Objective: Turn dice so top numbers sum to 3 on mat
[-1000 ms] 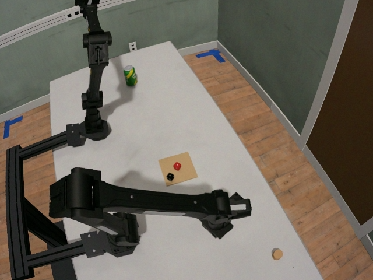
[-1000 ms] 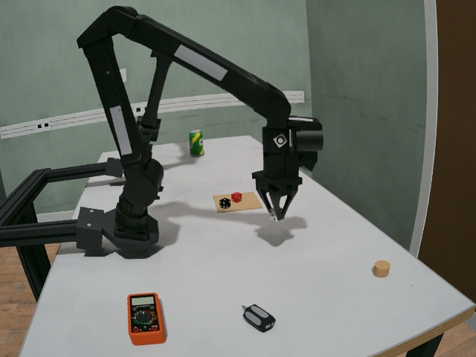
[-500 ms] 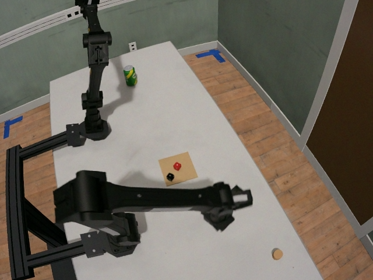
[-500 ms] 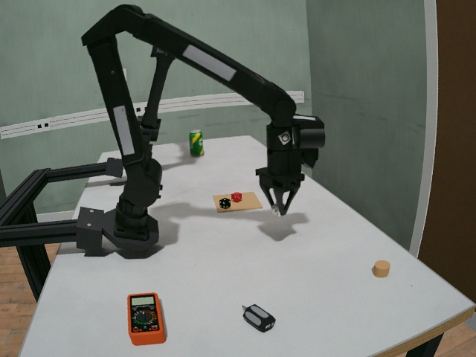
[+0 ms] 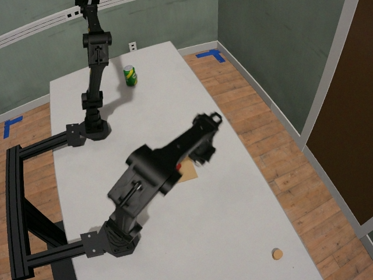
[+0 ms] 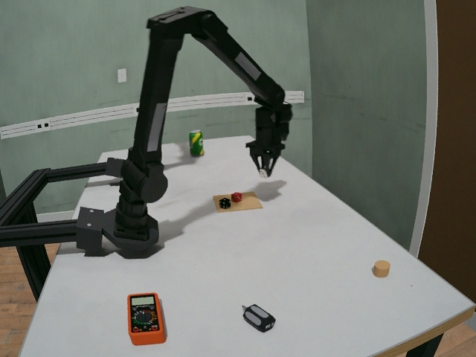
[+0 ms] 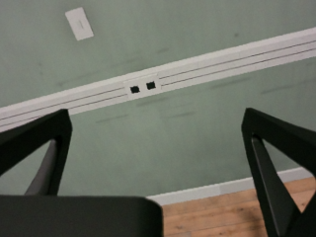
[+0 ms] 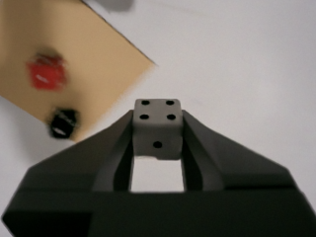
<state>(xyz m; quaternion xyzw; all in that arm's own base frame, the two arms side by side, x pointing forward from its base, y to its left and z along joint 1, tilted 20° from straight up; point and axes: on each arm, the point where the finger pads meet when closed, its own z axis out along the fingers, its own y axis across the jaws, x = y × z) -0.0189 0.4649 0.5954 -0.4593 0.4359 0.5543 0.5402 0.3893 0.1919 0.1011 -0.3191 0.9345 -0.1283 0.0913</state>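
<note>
My right hand is 80 mm past the red die, 70 mm to the right of it and 90 mm above it. From my right hand the other things lie so: black device: 160 mm behind, 530 mm to the right, 90 mm below; then tan mat: 80 mm behind, 70 mm to the left, 110 mm below; then cork cylinder: 150 mm ahead, 470 mm to the right, 100 mm below.
</note>
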